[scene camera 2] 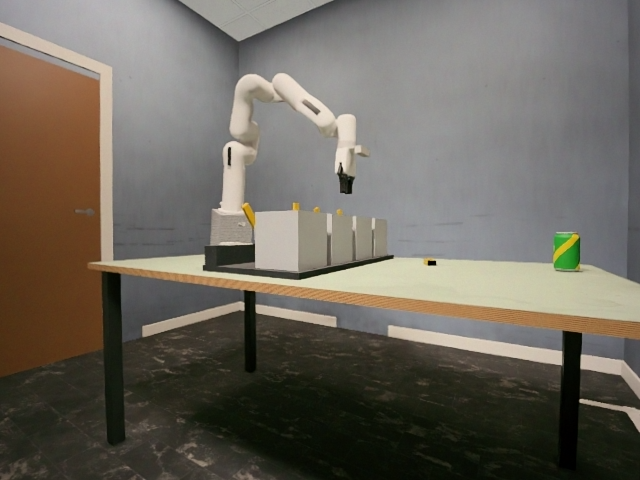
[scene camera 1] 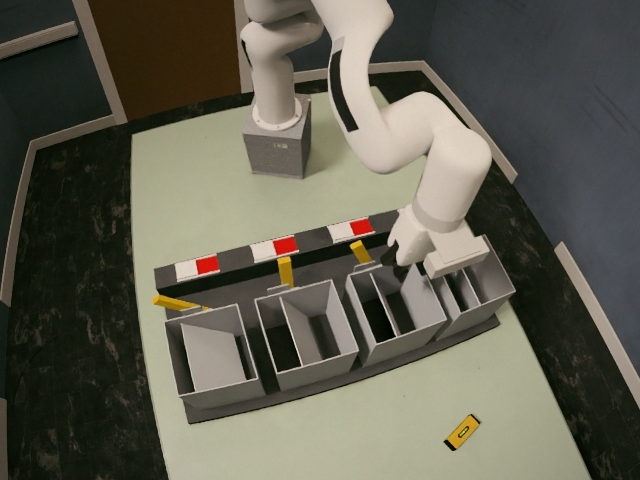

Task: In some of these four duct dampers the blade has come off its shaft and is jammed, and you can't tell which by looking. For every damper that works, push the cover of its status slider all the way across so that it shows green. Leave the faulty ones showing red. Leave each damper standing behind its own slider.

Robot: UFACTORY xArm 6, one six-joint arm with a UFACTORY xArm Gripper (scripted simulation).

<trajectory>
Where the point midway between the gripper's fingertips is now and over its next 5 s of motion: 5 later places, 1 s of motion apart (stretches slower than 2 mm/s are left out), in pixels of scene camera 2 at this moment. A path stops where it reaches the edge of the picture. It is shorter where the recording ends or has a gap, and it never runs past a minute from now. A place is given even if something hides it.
My gripper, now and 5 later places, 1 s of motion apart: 346, 193; 314, 201; 316, 209; 318, 219; 319, 219; 321, 218
</trajectory>
